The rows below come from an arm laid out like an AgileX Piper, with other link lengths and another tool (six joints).
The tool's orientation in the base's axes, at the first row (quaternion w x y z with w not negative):
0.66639 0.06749 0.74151 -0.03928
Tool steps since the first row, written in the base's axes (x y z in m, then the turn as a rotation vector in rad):
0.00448 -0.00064 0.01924 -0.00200 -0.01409 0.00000
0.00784 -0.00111 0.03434 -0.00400 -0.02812 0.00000
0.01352 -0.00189 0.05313 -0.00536 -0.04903 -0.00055
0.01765 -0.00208 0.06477 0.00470 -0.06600 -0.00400
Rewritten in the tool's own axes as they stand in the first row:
-0.01961 0.00066 0.00241 -0.00047 -0.01422 0.00012
-0.03498 0.00119 0.00414 -0.00093 -0.02839 0.00024
-0.05427 0.00188 0.00779 -0.00124 -0.04927 0.00206
-0.06627 0.00269 0.01061 0.00034 -0.06461 0.01484

